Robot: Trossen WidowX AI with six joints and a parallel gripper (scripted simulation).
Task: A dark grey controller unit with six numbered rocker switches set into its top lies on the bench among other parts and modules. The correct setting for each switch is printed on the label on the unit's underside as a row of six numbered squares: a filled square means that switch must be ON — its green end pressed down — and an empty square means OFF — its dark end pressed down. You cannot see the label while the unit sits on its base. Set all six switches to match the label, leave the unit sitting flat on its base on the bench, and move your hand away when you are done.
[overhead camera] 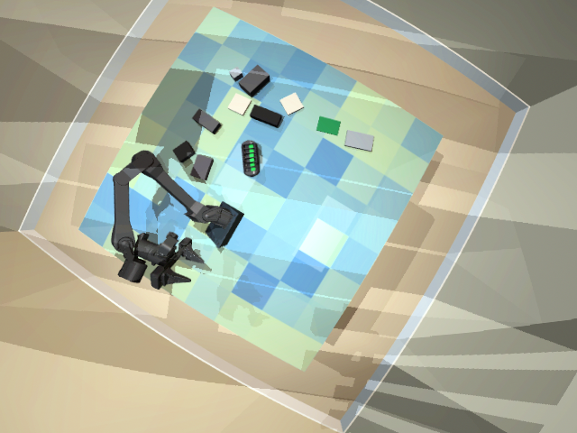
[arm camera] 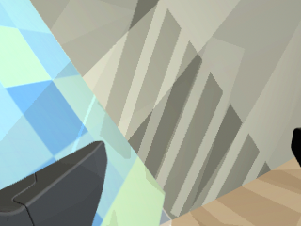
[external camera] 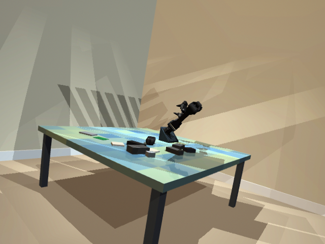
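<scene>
Now: gripper tip 610 mm short of the black block, 200 mm to the right of it and 280 mm above it. Also, from my gripper tip: green tile (740 mm ahead, 50 mm to the right, 290 mm below); then dark grey block (720 mm ahead, 340 mm to the left, 270 mm below); then grey plate (770 mm ahead, 200 mm to the right, 290 mm below).
</scene>
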